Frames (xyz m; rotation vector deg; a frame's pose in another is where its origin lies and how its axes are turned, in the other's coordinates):
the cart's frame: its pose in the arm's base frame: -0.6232 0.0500 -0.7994 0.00 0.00 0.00
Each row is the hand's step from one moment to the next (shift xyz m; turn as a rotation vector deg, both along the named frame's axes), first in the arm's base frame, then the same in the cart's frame.
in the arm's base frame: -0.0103 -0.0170 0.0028 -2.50 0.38 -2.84
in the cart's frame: -0.0103 -0.0170 0.0028 -2.50 0.38 -2.84
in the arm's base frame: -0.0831 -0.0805 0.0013 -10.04 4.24 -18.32
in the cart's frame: -0.0831 -0.0805 0.0013 -10.04 4.24 -18.32
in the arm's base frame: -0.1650 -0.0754 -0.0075 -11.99 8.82 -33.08
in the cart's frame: -0.1650 -0.0754 -0.0075 -11.99 8.82 -33.08
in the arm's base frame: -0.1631 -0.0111 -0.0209 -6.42 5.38 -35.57
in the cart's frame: -0.1631 -0.0111 -0.0209 -6.42 5.38 -35.57
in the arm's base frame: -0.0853 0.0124 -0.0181 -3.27 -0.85 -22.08
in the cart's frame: -0.0853 0.0124 -0.0181 -3.27 -0.85 -22.08
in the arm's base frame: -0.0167 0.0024 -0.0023 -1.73 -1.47 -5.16
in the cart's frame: -0.0167 0.0024 -0.0023 -1.73 -1.47 -5.16
